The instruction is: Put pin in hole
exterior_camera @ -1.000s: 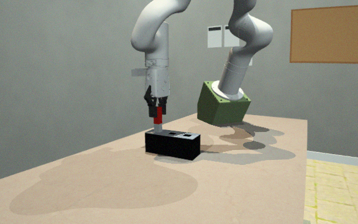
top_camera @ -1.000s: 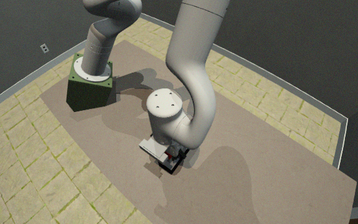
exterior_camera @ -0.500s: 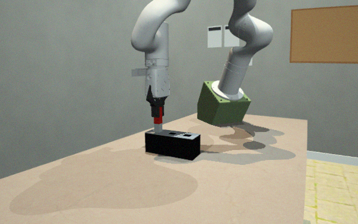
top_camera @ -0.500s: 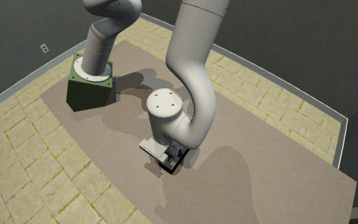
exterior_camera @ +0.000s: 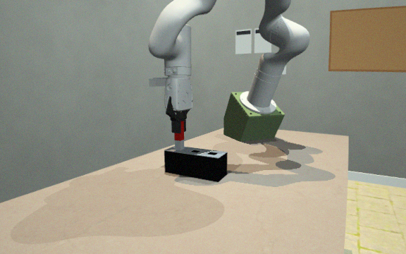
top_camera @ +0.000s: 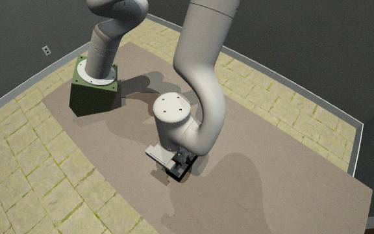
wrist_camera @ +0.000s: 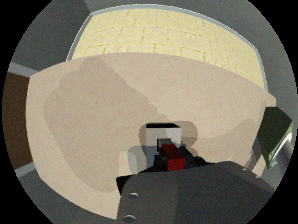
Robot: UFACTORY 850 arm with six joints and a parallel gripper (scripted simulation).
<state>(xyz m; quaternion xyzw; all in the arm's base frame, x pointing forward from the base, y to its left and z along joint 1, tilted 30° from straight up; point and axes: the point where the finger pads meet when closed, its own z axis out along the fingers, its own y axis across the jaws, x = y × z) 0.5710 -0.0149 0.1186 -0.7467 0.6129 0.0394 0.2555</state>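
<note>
Now: hand 1 cm past the black block, 6 cm to the right of it and 11 cm above it. From my hand the other things lie so: pin 2 cm below.
</note>
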